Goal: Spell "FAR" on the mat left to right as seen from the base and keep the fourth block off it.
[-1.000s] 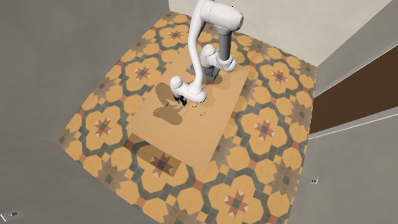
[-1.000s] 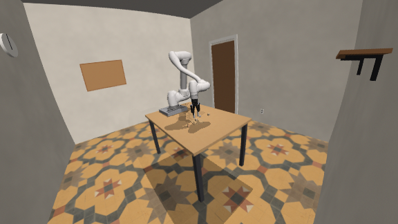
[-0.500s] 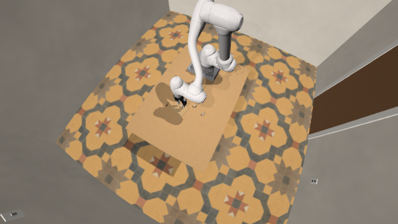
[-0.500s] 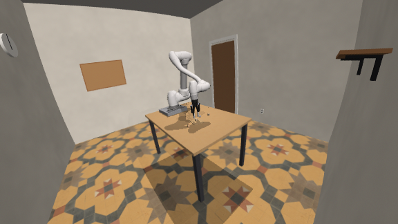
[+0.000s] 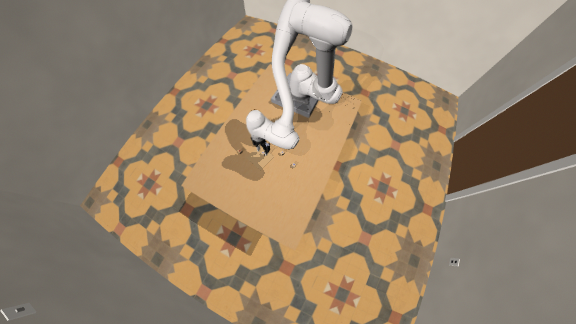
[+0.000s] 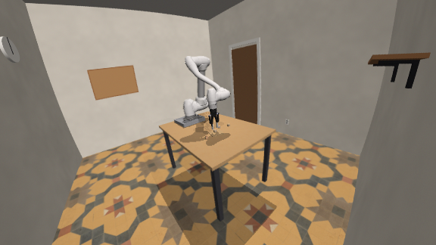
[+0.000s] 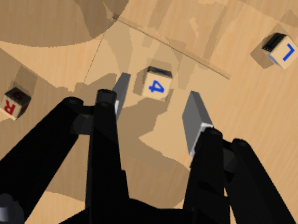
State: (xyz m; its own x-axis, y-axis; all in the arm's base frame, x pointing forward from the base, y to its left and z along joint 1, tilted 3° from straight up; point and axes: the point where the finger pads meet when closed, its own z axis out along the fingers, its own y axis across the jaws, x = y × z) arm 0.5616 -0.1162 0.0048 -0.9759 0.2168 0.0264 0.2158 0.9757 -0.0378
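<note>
Right now my hand is 3 cm short of the tan mat, 1 cm to the left of it and 7 cm above it. Round my hand: R block 3 cm ahead, 17 cm to the right, 6 cm below.
</note>
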